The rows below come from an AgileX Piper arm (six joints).
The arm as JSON. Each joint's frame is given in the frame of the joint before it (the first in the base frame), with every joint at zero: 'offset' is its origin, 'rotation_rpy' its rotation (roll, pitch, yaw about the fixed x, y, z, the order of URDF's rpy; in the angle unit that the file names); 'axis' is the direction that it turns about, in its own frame. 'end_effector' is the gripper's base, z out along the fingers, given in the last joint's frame.
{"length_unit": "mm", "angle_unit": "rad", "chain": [
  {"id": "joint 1", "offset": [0.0, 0.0, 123.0], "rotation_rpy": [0.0, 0.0, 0.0], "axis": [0.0, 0.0, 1.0]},
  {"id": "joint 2", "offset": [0.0, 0.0, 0.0], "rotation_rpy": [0.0, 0.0, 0.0], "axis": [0.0, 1.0, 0.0]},
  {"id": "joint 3", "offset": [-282.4, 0.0, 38.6], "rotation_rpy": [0.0, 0.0, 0.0], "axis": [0.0, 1.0, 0.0]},
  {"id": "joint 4", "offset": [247.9, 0.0, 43.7], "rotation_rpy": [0.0, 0.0, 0.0], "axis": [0.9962, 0.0, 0.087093]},
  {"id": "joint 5", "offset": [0.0, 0.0, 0.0], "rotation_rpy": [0.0, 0.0, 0.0], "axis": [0.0, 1.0, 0.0]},
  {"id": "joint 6", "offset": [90.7, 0.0, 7.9], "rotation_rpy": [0.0, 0.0, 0.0], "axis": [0.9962, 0.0, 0.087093]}
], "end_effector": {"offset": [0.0, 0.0, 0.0], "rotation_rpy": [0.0, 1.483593, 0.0]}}
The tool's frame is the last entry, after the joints.
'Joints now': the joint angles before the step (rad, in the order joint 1, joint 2, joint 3, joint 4, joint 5, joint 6). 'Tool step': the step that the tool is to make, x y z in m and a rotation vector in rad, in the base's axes. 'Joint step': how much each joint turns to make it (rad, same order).
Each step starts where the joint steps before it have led.
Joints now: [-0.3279, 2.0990, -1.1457, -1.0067, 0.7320, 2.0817]
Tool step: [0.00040, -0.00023, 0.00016, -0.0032, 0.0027, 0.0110]
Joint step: [-0.0001, 0.0000, 0.0000, -0.0071, -0.0028, -0.0052]
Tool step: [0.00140, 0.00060, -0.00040, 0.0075, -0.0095, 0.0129]
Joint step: [0.0001, 0.0000, 0.0000, 0.0001, -0.0171, -0.0043]
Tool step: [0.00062, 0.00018, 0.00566, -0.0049, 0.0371, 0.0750]
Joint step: [-0.0001, -0.0157, 0.0001, 0.0034, -0.0049, -0.0937]
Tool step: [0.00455, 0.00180, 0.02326, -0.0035, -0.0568, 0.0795]
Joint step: [0.0001, -0.0640, -0.0001, 0.0047, -0.0503, -0.0675]
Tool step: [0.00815, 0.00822, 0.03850, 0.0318, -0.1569, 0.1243]
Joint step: [0.0000, -0.1063, 0.0000, 0.0600, -0.1393, -0.0998]
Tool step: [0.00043, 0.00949, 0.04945, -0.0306, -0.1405, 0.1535]
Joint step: [0.0000, -0.1281, 0.0000, 0.0673, -0.1160, -0.1589]
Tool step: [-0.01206, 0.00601, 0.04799, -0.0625, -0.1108, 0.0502]
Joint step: [0.0000, -0.1262, 0.0000, 0.0099, -0.0248, -0.0586]
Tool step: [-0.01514, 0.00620, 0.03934, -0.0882, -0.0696, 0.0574]
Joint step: [0.0000, -0.1073, 0.0000, 0.0000, -0.0155, -0.0834]
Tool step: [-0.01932, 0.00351, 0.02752, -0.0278, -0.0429, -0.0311]
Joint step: [0.0000, -0.0877, 0.0001, 0.0140, 0.0500, -0.0190]
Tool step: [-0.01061, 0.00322, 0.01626, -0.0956, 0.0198, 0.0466]
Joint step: [0.0000, -0.0504, -0.0001, 0.0001, 0.0057, -0.1141]
